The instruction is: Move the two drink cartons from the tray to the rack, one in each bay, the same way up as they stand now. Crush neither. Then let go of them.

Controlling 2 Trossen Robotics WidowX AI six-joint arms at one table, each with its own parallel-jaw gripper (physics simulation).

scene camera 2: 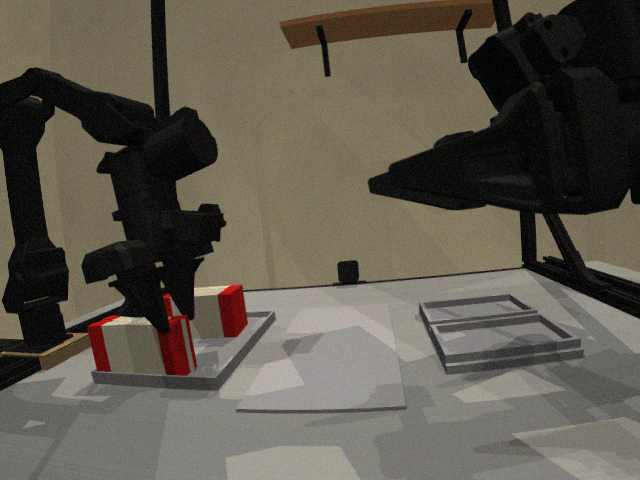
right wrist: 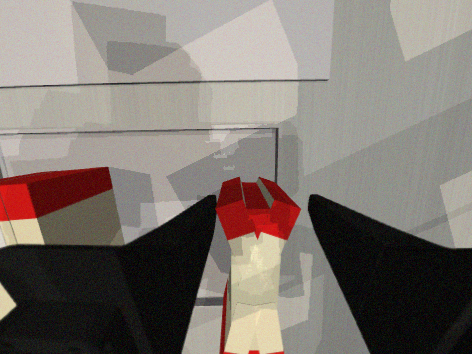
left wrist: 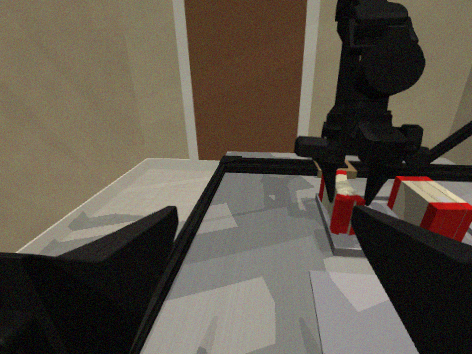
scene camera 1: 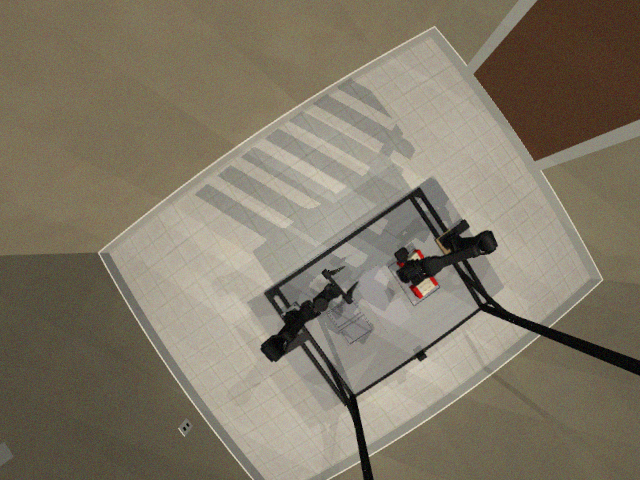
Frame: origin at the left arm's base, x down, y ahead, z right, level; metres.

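Seen in the pictures: left gripper, between the fingertips: (scene camera 2: 377,182) (left wrist: 264,214) (scene camera 1: 351,273); right gripper, between the fingertips: (scene camera 2: 178,326) (right wrist: 262,201) (left wrist: 348,203) (scene camera 1: 401,266); left arm's base, origin of its link: (scene camera 1: 294,316); right arm's base, origin of its link: (scene camera 2: 45,342) (scene camera 1: 448,241).
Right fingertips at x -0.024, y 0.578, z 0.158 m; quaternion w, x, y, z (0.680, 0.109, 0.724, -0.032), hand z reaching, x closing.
Offsets run from my right fingertips to a thing's top centre. "pt": to the spot under its first point.
Two red and cream cartons lie in a grey tray @(pt dy +0.034, dx +0.060, dz -0.020 m) (scene camera 2: 155,381) (left wrist: 345,251). The nearer carton @(dy +0.060, dx -0.006, dz +0.011 m) (scene camera 2: 131,346) (left wrist: 343,215) (right wrist: 255,272) has an uneven, pinched-looking top. The other carton @(dy +0.029, dx -0.006, dz +0.161 m) (scene camera 1: 424,287) (scene camera 2: 209,310) (right wrist: 80,220) lies apart beside it. My right gripper (scene camera 2: 177,323) (left wrist: 348,203) (right wrist: 262,201) is partly open, pointing down, its fingertips either side of the nearer carton, with gaps showing in the right wrist view. My left gripper (scene camera 1: 350,275) (scene camera 2: 374,187) (left wrist: 264,214) is open and empty, high above the table. The grey rack @(dy -0.380, dx +0.048, dz +0.061 m) (scene camera 2: 516,356) has two empty bays.
A thin pale flat panel (scene camera 2: 341,382) (left wrist: 350,320) lies between tray and rack. Black frame rails edge the table, with posts rising at its corners. A small black block (scene camera 2: 347,271) stands at the table's far edge in scene camera 2.
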